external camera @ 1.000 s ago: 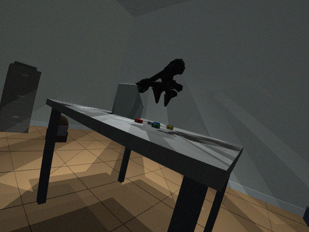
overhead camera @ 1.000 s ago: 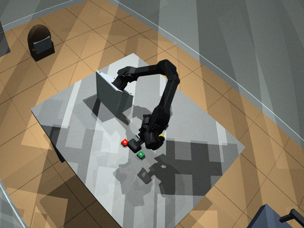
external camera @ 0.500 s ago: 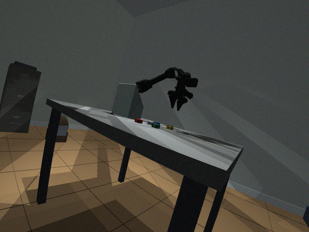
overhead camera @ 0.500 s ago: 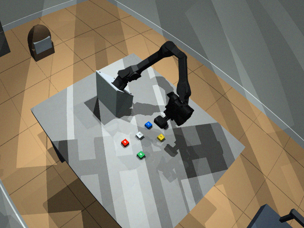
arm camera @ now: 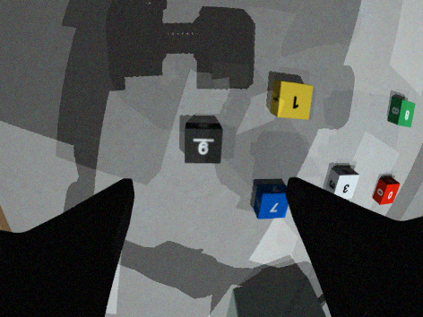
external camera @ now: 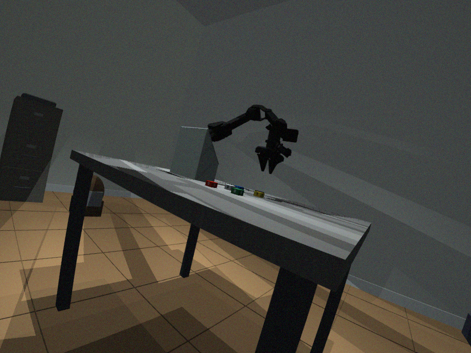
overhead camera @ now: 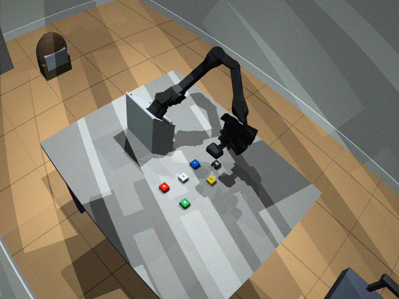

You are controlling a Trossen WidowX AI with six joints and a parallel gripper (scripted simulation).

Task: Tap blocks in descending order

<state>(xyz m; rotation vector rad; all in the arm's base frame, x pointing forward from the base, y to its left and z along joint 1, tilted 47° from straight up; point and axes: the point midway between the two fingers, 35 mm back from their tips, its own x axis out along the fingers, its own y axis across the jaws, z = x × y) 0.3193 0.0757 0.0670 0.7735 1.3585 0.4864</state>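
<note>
Right now the black block is 10 mm behind my gripper tip and 100 mm below it. From my gripper tip the other things lie so: white block: 80 mm behind, 160 mm to the right, 100 mm below; then blue block: 90 mm behind, 70 mm to the right, 100 mm below; then yellow block: 20 mm ahead, 80 mm to the right, 100 mm below.
</note>
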